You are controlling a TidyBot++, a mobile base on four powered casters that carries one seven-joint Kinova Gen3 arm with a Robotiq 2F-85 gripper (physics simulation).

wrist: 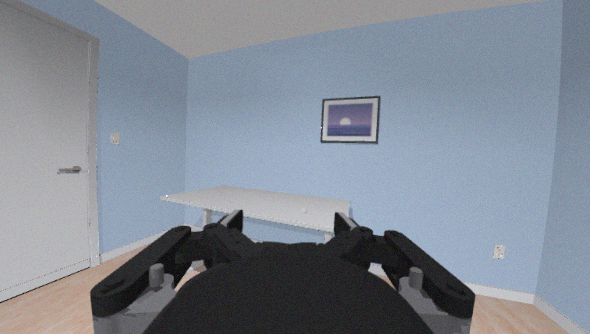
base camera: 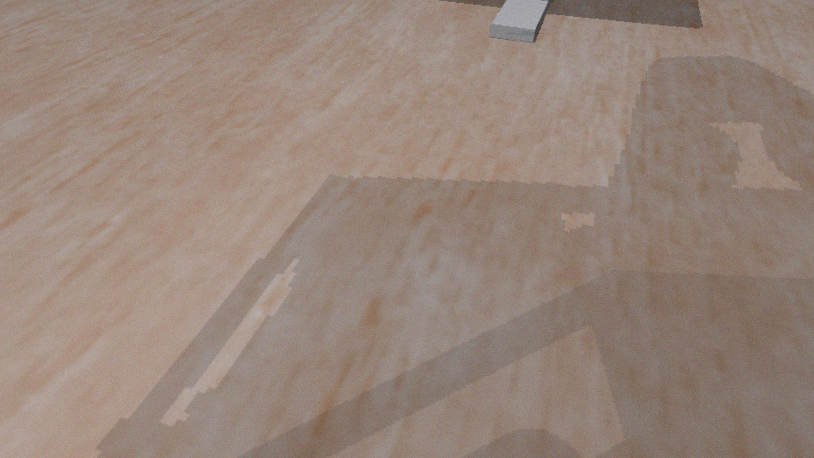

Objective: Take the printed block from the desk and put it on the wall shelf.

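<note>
The white desk (wrist: 250, 199) stands ahead against the blue wall in the wrist view, beyond my gripper. A tiny pale spot (wrist: 303, 210) shows on the right part of its top; it is too small to tell whether it is the printed block. My gripper (wrist: 288, 221) is open, its two fingers wide apart with nothing between them, well short of the desk. The fingers and the gripper body hide part of the desk's front edge and legs. The wall shelf does not show in either view.
A pale desk foot (base camera: 512, 31) stands on the floor at the top of the base camera view, beside a dark shadow. A white door (wrist: 45, 150) is at the left in the wrist view. A framed picture (wrist: 350, 120) hangs on the wall above the desk's right end.
</note>
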